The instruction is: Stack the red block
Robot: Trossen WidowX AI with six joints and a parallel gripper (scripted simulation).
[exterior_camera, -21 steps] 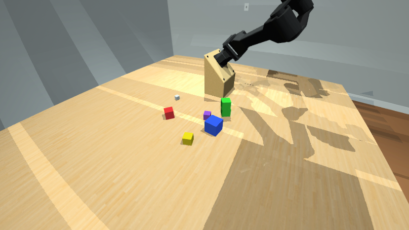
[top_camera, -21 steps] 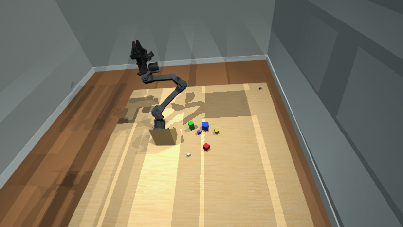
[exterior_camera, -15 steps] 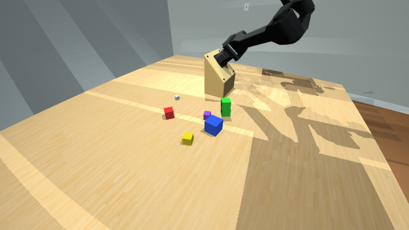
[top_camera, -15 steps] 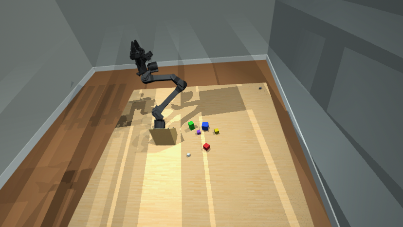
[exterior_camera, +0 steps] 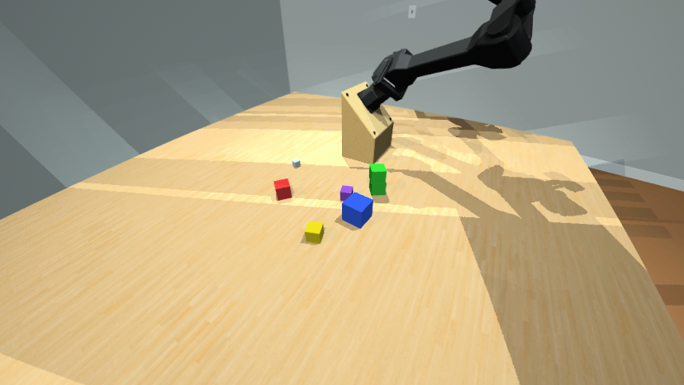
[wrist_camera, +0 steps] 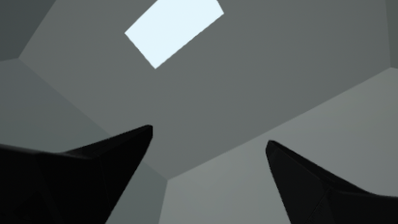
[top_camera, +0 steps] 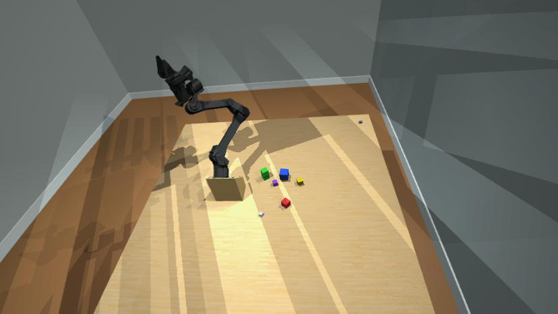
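Right now my gripper tip is 660 mm above the red block, 470 mm short of it and 260 mm to the left of it. The rest, counted from my gripper tip: blue block: 650 mm below, 460 mm ahead, 80 mm to the right; small purple block: 660 mm below, 410 mm ahead, 130 mm to the right; tiny white cube: 660 mm below, 360 mm ahead, 320 mm to the right.
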